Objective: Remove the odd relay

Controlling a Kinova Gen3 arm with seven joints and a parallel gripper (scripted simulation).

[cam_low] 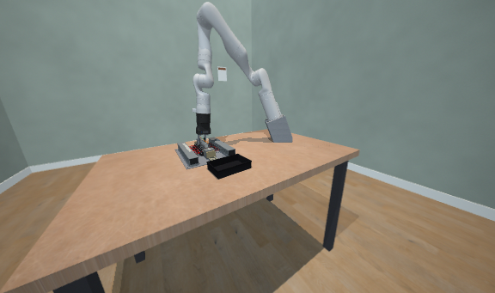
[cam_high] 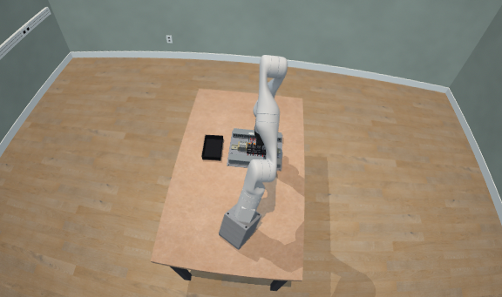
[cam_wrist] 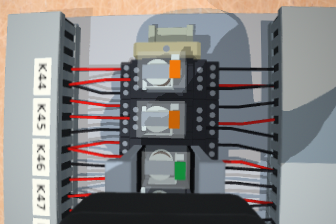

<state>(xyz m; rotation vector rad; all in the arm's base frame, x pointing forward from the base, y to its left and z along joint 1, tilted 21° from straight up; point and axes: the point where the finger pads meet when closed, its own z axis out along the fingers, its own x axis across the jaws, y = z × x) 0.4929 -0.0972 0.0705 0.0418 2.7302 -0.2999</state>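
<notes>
Right now the relay panel is 1 cm ahead of my hand, 5 cm to the left of it and 4 cm below it. From my hand the other things lie so: black parts tray: 31 cm to the left, 4 cm below.
</notes>
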